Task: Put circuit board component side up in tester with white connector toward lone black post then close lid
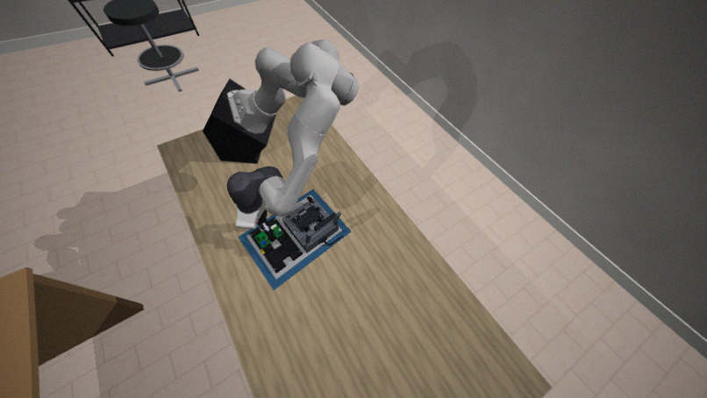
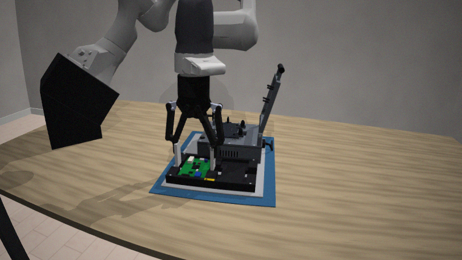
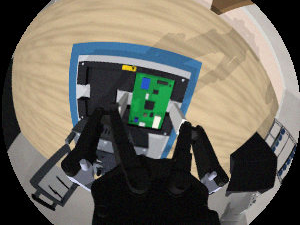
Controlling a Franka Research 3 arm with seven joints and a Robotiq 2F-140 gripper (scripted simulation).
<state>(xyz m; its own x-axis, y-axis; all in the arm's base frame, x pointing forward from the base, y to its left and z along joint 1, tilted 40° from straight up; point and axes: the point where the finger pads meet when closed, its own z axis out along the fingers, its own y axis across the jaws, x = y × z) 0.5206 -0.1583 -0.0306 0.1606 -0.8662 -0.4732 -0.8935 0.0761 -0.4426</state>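
Now: hand 3 cm above the green circuit board. Round my hand: tester lid 20 cm to the left, 15 cm ahead, 13 cm above.
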